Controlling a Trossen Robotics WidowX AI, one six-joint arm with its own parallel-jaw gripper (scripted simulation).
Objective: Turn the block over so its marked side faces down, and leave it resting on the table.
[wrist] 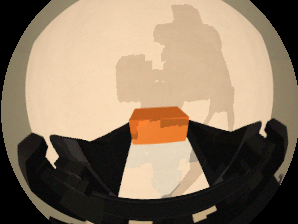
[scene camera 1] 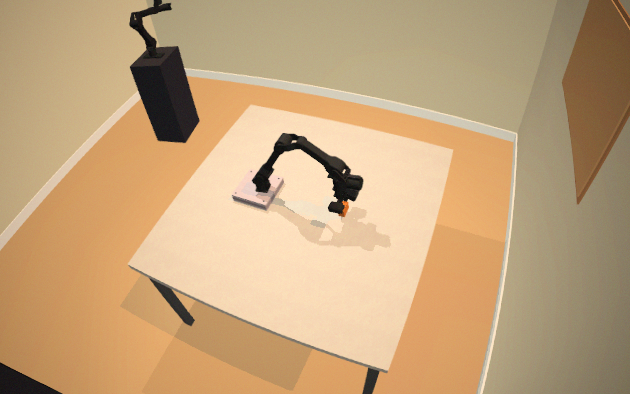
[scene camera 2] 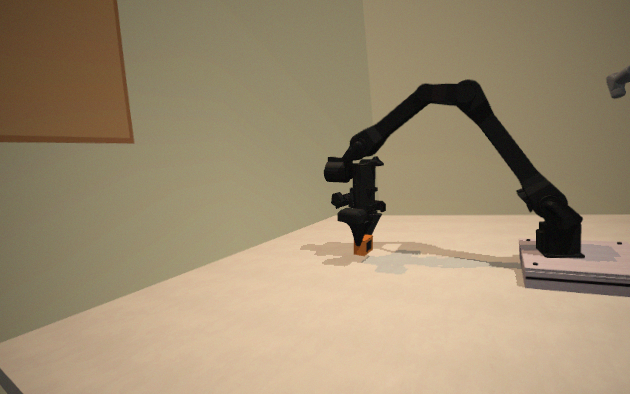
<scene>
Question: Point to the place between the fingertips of my gripper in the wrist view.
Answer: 158, 124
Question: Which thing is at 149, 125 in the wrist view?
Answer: An orange block.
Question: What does my gripper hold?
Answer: An orange block.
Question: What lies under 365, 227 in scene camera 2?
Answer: My gripper.
</scene>
